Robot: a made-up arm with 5 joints. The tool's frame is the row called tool.
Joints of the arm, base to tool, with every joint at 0 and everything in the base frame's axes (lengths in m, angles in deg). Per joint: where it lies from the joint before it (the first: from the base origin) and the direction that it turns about. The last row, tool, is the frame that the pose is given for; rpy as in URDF.
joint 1: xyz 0.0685 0 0.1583 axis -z
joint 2: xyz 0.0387 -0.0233 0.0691 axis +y
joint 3: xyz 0.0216 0 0.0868 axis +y
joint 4: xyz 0.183 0 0.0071 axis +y
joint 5: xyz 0.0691 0.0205 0 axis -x
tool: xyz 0 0 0 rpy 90 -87.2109 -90
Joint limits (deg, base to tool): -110..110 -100..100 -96.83..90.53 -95..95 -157.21..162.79
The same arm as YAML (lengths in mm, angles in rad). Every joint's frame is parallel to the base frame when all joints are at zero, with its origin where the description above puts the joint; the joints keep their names.
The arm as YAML. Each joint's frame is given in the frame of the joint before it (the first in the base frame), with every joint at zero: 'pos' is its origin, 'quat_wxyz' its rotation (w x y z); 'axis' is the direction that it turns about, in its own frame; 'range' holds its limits. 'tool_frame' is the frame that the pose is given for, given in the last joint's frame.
length_unit: mm
angle_unit: rad
joints:
  - joint: joint 1
    pos: [68.5, 0.0, 158.3]
    quat_wxyz: [1.0, 0.0, 0.0, 0.0]
    axis: [0.0, 0.0, -1.0]
    range: [-1.9199, 1.9199]
  - joint: joint 2
    pos: [38.7, -23.3, 69.1]
    quat_wxyz: [1.0, 0.0, 0.0, 0.0]
    axis: [0.0, 1.0, 0.0]
    range: [-1.7453, 1.7453]
  - joint: joint 3
    pos: [21.6, 0.0, 86.8]
    quat_wxyz: [1.0, 0.0, 0.0, 0.0]
    axis: [0.0, 1.0, 0.0]
    range: [-1.69, 1.58]
  - joint: joint 4
    pos: [183.0, 0.0, 7.1]
    quat_wxyz: [1.0, 0.0, 0.0, 0.0]
    axis: [0.0, 1.0, 0.0]
    range: [-1.6581, 1.6581]
  - joint: joint 5
    pos: [69.1, 20.5, 0.0]
    quat_wxyz: [1.0, 0.0, 0.0, 0.0]
    axis: [-1.0, 0.0, 0.0]
    range: [-2.7438, 2.8412]
tool_frame:
  pos: [0.0, 0.0, 0.0]
  quat_wxyz: [0.706897, 0.017209, -0.706897, -0.017209]

